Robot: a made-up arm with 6 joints. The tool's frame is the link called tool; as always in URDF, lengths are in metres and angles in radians. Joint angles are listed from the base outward.
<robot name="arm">
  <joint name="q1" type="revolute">
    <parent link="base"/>
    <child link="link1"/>
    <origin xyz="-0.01 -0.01 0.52"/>
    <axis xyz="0 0 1"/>
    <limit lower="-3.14" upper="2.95"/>
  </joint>
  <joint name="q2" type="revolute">
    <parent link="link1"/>
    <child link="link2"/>
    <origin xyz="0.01 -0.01 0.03"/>
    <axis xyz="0 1 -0.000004"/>
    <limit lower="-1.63" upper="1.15"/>
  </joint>
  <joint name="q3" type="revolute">
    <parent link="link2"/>
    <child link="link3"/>
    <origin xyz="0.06 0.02 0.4"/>
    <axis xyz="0 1 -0.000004"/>
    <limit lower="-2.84" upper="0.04"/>
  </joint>
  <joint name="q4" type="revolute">
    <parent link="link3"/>
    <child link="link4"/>
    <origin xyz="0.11 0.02 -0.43"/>
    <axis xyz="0 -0.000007 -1"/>
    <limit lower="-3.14" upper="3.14"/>
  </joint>
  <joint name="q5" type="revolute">
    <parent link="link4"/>
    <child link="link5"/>
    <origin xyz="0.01 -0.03 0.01"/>
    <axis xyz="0 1 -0.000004"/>
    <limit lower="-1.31" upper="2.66"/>
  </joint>
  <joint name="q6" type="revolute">
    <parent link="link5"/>
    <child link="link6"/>
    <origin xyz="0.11 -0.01 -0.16"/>
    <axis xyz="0 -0.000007 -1"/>
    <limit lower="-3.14" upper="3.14"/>
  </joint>
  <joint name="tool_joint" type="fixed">
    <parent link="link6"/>
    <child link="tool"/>
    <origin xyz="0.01 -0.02 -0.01" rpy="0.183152 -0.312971 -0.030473"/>
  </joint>
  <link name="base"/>
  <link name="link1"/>
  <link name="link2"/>
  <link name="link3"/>
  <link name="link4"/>
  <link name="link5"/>
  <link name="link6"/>
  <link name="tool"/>
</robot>
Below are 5 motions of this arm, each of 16 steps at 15 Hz.
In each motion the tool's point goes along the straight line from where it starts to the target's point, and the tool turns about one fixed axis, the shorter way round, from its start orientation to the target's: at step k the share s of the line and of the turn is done. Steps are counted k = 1, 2, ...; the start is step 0. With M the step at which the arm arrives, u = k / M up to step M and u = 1 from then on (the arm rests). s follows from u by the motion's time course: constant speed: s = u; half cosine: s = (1 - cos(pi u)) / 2; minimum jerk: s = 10 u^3 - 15 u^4 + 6 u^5.
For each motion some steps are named. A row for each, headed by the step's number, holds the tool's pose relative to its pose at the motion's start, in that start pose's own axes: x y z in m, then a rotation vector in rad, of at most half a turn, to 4 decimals.
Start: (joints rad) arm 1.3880 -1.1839 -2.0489 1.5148 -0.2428 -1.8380
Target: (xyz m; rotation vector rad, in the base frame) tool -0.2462 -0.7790 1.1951 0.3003 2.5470 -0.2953
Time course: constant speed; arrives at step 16
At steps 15, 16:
15: 0.3697 0.1019 -0.0141 0.7243 -0.1645 1.0348
16: 0.3944 0.1087 -0.0151 0.7726 -0.1755 1.1037

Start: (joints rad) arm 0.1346 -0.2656 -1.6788 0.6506 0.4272 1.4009
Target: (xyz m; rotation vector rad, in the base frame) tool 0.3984 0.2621 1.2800 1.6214 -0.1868 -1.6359
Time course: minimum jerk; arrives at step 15
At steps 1, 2, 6, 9, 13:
1: -0.0006 -0.0002 0.0002 -0.0011 0.0005 -0.0011
2: -0.0042 -0.0016 0.0016 -0.0083 0.0037 -0.0081
6: -0.0696 -0.0264 0.0259 -0.1363 0.0610 -0.1340
9: -0.1497 -0.0568 0.0557 -0.2932 0.1312 -0.2881
13: -0.2151 -0.0817 0.0800 -0.4213 0.1885 -0.4140

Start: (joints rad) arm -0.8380 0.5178 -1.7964 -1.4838 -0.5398 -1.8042
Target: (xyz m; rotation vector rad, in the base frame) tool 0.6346 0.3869 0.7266 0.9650 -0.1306 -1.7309
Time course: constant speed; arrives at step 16
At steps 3, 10, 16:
3: 0.0531 -0.1361 0.0576 -0.1625 0.0321 0.2315
10: 0.1770 -0.4535 0.1921 -0.5415 0.1070 0.7717
16: 0.2831 -0.7257 0.3074 -0.8665 0.1712 1.2347

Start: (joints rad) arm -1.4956 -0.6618 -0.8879 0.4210 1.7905 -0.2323
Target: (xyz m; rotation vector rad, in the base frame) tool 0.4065 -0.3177 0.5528 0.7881 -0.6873 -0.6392
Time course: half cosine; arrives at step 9
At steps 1, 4, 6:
1: 0.0009 0.0032 -0.0125 0.0135 0.0072 0.0134
4: 0.0130 0.0432 -0.1708 0.1856 0.0992 0.1837
6: 0.0236 0.0785 -0.3100 0.3370 0.1800 0.3334

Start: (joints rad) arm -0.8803 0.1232 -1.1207 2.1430 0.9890 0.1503
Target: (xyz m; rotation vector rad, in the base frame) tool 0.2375 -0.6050 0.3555 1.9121 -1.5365 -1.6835
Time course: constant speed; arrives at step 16
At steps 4, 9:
4: 0.1062 -0.0012 0.0432 0.0901 0.0623 0.0505
9: 0.2389 -0.0026 0.0971 0.2028 0.1401 0.1136

